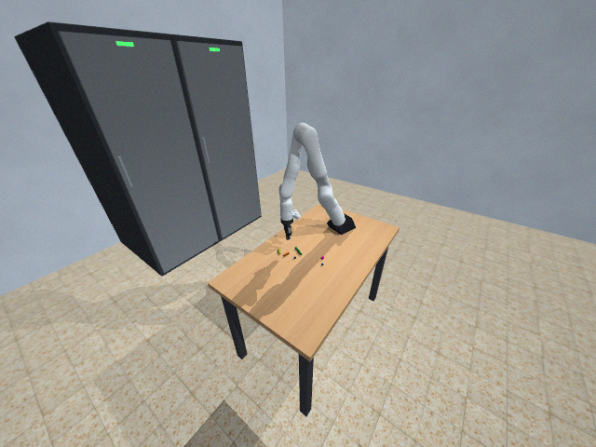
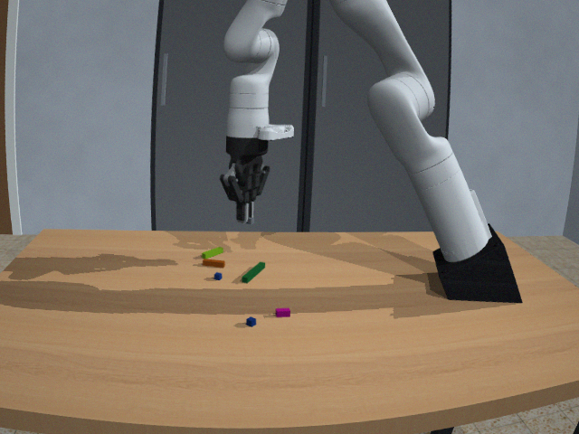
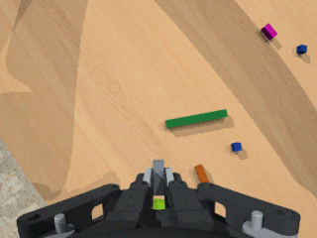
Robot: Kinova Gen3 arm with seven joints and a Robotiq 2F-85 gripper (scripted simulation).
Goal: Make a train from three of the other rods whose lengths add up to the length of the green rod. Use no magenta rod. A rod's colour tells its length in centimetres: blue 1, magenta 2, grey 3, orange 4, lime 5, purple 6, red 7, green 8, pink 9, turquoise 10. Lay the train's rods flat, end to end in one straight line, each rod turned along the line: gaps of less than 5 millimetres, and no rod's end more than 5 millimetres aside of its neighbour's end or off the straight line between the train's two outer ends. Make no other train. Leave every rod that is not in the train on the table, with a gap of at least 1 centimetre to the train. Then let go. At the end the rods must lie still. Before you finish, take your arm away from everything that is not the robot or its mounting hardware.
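The magenta rod lies 1 cm ahead of my hand, 24 cm to the left of it and 9 cm below it. From my hand the other things lie so: grey rod 2 cm below; orange rod 6 cm ahead, 2 cm to the left, 9 cm below; lime rod 5 cm ahead, 4 cm to the right, 9 cm below.
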